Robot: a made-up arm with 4 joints.
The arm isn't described. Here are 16 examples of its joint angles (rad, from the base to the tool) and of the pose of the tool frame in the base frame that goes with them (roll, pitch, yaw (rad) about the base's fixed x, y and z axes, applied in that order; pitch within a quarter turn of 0, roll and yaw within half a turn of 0; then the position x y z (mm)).
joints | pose
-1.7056 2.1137 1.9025 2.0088 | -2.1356 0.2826 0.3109 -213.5 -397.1 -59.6
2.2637 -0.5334 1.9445 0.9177 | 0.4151 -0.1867 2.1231 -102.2 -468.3 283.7
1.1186 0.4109 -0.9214 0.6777 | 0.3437 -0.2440 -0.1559 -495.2 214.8 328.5
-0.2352 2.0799 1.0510 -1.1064 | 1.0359 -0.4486 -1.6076 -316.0 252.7 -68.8
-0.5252 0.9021 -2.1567 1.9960 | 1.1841 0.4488 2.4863 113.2 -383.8 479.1
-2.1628 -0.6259 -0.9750 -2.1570 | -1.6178 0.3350 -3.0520 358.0 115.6 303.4
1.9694 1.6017 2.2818 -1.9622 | -0.3506 0.7106 2.7696 160.6 138.9 404.8
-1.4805 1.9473 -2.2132 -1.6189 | 2.6348 0.5910 2.7828 483.3 -285.2 78.6
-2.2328 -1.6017 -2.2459 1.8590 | -2.8138 -0.6747 -2.5043 71.6 510.4 -306.5
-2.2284 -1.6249 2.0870 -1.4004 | -3.0334 -0.5154 0.6883 -221.1 79.9 -382.3
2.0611 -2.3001 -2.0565 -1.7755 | 0.5859 -0.3555 -0.8285 -484.5 171.9 -168.9
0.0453 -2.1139 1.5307 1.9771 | -0.1372 0.0343 -1.6368 325.8 250.0 -141.6
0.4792 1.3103 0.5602 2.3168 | -2.8606 -0.9589 -1.6604 -322.1 208.4 -190.9
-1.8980 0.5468 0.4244 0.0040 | 0.2496 -0.4936 1.4114 -63.6 -446.7 250.7
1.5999 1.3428 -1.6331 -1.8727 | 3.0681 0.0607 -0.0150 -484.2 208.1 -0.4
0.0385 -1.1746 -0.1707 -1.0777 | -0.6920 1.1412 0.3816 103.0 28.1 454.2
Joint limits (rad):
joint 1: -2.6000..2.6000
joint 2: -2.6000..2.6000
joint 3: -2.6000..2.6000
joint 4: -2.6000..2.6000
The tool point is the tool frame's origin. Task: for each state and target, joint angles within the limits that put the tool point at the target. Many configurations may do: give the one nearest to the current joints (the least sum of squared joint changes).
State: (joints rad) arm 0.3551 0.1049 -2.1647 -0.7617
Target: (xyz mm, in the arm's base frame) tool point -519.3 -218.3 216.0
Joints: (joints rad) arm 0.7053 0.5160 -1.6788 -0.8691
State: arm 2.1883 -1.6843 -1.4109 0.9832
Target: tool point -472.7 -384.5 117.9
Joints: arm 1.7961 -1.8402 -0.9150 0.9762
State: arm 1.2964 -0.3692 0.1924 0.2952
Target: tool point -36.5 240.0 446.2
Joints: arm 0.9002 -0.2710 0.0652 -0.4266
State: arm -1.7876 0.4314 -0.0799 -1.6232
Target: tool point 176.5 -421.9 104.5
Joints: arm -1.7217 0.3905 -0.4949 -1.2348
